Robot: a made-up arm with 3 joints.
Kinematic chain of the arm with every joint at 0, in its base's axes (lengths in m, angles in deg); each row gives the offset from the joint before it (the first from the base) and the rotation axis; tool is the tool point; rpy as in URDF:
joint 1: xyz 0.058 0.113 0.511 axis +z
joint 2: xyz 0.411 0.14 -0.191 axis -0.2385 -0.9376 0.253
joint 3: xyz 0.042 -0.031 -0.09 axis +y
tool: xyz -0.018 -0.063 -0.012 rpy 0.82 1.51 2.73
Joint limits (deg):
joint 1: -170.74..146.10
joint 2: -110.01..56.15
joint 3: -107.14..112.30
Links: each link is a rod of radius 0.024 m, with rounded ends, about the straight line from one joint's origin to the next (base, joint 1, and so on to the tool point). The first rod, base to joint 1, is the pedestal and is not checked.
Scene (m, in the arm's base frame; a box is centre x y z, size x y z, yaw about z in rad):
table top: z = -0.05
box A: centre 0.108 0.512 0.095 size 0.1 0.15 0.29 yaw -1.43
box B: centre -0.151 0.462 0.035 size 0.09 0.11 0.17 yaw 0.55
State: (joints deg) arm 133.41 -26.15 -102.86
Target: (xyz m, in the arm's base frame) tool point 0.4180 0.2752 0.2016
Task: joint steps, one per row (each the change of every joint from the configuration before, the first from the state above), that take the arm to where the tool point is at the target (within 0.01 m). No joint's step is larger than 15 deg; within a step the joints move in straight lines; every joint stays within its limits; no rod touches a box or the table.
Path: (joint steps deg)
1: -10.79 11.68 7.54
2: -10.79 11.67 7.53
3: -10.79 11.68 7.54
4: -10.79 11.67 7.53
5: -12.33 8.90 6.08
6: -12.33 8.90 6.07
7: -12.33 8.90 6.08
8: -12.33 8.90 6.07
9: -4.14 -13.06 4.13
10: -4.14 -13.05 4.13
11: -4.14 -13.06 4.13
12: -4.14 -13.05 4.13
13: -4.14 -13.06 4.13
14: -4.14 -13.05 4.12

